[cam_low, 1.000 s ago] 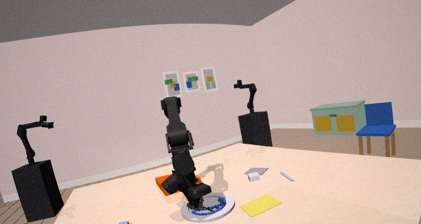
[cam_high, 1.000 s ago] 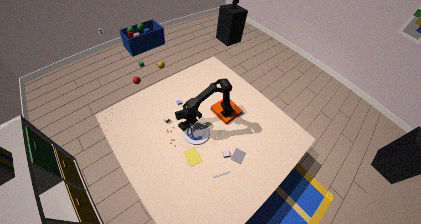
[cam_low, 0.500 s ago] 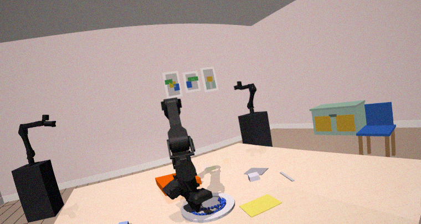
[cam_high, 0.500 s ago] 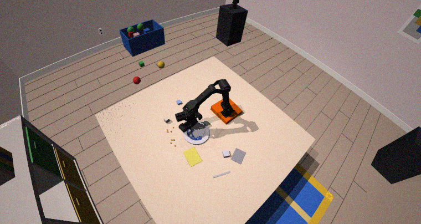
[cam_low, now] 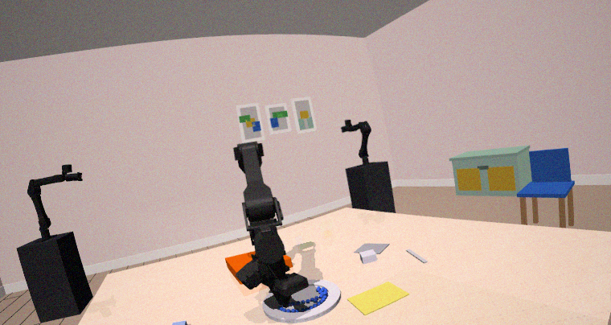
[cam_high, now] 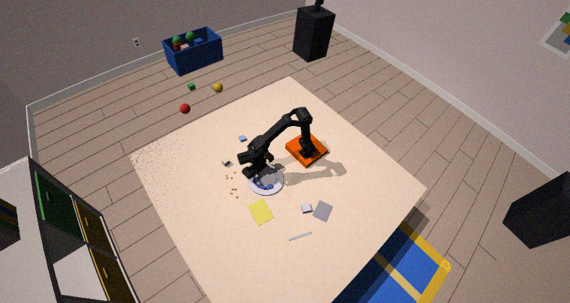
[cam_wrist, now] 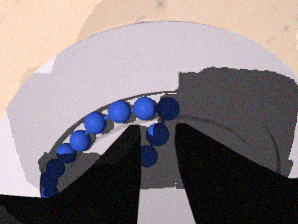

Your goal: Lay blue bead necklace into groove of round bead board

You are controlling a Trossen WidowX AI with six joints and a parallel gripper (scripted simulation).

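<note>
Right now my gripper tip is 5 cm to the right of the round bead board, 2 cm past it and 1 cm above it. Also, from my gripper tip: yellow sheet 19 cm to the left, 11 cm ahead, 1 cm below; pale cube 16 cm to the right, 12 cm ahead; blue cube 26 cm to the right, 5 cm behind, 1 cm below.
</note>
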